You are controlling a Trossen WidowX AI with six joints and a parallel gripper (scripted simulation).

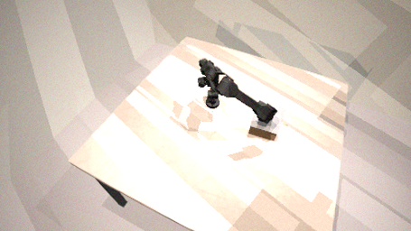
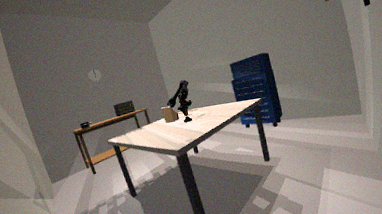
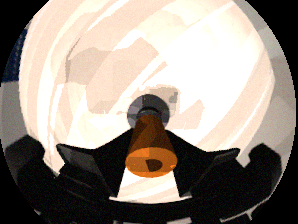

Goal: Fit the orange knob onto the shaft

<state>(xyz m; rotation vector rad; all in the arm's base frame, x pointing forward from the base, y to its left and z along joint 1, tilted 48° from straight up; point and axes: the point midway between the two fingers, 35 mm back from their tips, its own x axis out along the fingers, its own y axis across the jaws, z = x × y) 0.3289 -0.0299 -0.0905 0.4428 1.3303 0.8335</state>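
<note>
My gripper tip is 20 mm below the orange knob. Round my gripper tip: dark round pedestal: 40 mm below.
</note>
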